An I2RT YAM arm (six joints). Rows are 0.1 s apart.
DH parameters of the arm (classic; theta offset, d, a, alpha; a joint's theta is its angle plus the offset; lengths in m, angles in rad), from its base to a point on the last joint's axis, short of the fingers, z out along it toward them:
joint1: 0 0.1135 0.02 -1.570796
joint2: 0 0 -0.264 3.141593
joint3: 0.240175 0 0.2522 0
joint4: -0.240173 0 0.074 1.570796
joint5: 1.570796 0 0 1.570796
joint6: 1.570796 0.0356 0 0
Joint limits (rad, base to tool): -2.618..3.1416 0..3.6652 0..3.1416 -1.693..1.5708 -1.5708..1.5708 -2.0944..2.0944
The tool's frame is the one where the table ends.
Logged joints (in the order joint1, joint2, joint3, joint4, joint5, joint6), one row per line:
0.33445, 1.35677, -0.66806, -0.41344, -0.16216, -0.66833
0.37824, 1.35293, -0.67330, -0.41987, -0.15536, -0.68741
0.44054, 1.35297, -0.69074, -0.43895, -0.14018, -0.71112
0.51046, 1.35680, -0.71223, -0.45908, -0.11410, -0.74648
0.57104, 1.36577, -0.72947, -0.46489, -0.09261, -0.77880
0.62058, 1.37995, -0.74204, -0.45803, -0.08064, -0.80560
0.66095, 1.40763, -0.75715, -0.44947, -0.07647, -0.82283
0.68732, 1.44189, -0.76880, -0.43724, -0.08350, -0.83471
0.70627, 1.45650, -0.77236, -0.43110, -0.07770, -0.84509
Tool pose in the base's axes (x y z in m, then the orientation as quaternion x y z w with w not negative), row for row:
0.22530, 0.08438, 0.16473, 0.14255, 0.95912, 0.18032, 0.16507
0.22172, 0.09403, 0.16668, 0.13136, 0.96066, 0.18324, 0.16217
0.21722, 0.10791, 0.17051, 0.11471, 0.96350, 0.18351, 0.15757
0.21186, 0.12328, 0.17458, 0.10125, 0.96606, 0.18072, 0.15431
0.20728, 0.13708, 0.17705, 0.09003, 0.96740, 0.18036, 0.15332
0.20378, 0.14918, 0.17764, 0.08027, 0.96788, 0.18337, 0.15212
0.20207, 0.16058, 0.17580, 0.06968, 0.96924, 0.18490, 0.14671
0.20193, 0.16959, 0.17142, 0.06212, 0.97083, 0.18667, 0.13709
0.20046, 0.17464, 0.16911, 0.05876, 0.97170, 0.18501, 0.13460
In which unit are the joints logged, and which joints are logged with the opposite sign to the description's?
The joints are logged in radians. Opposite sign: joint3, joint6.
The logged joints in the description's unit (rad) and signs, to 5 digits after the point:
0.33445, 1.35677, 0.66806, -0.41344, -0.16216, 0.66833
0.37824, 1.35293, 0.67330, -0.41987, -0.15536, 0.68741
0.44054, 1.35297, 0.69074, -0.43895, -0.14018, 0.71112
0.51046, 1.35680, 0.71223, -0.45908, -0.11410, 0.74648
0.57104, 1.36577, 0.72947, -0.46489, -0.09261, 0.77880
0.62058, 1.37995, 0.74204, -0.45803, -0.08064, 0.80560
0.66095, 1.40763, 0.75715, -0.44947, -0.07647, 0.82283
0.68732, 1.44189, 0.76880, -0.43724, -0.08350, 0.83471
0.70627, 1.45650, 0.77236, -0.43110, -0.07770, 0.84509

